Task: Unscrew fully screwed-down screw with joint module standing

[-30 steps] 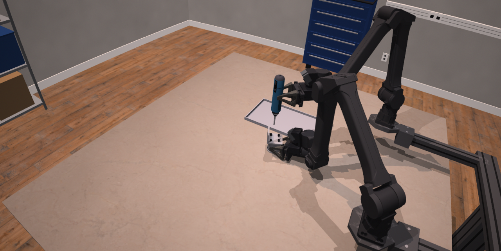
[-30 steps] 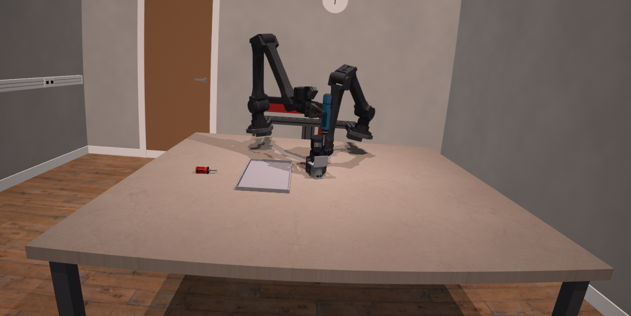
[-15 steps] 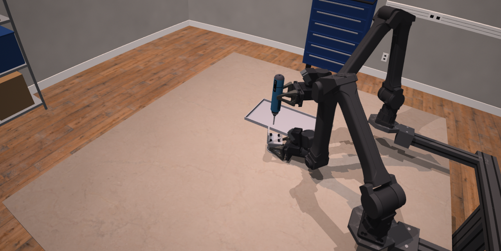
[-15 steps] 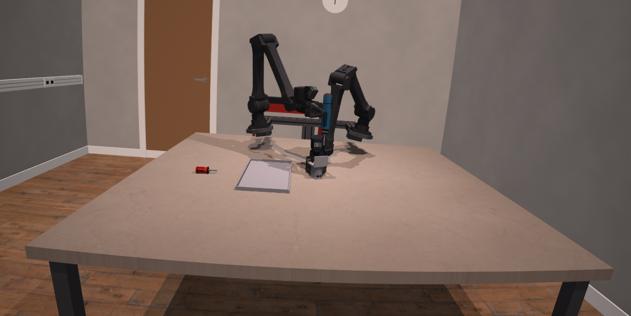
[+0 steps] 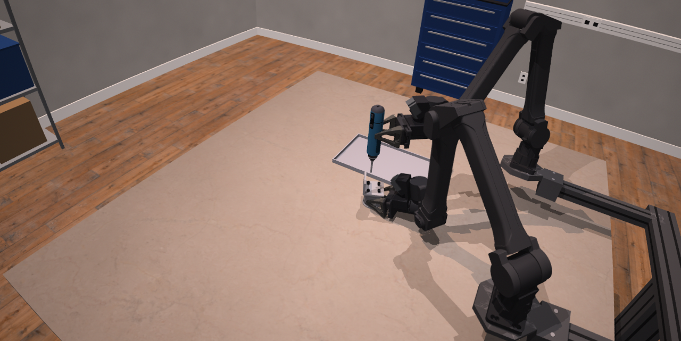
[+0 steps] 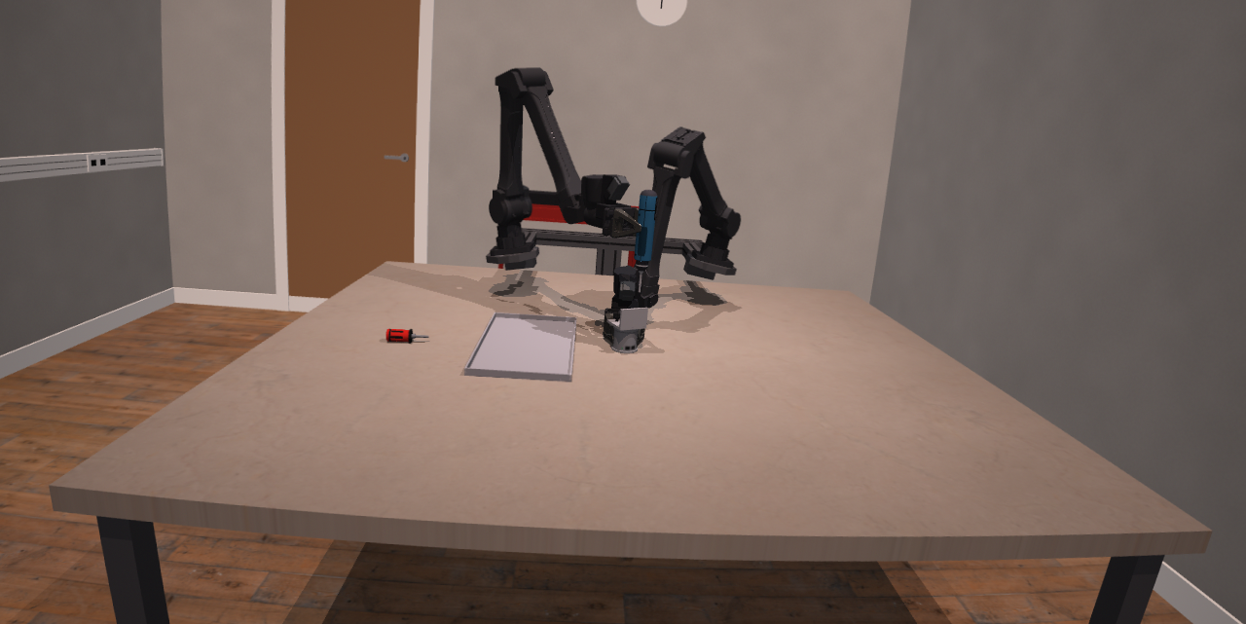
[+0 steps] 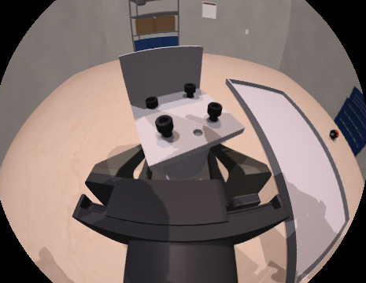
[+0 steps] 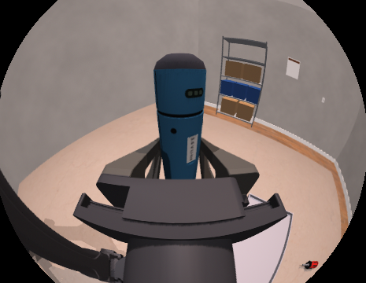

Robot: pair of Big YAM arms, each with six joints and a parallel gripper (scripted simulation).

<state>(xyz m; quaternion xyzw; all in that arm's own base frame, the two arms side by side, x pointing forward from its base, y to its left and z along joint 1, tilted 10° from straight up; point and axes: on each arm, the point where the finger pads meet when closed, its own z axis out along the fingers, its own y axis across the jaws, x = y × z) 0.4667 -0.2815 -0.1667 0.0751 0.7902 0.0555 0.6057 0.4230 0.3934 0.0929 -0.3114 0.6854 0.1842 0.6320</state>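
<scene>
The joint module lies 10 mm above my left hand. Round my left hand: flat grey tray: 230 mm to the right, 20 mm below; red-handled screwdriver: 510 mm to the right, 10 mm below; grey l-shaped bracket: 50 mm above.
</scene>
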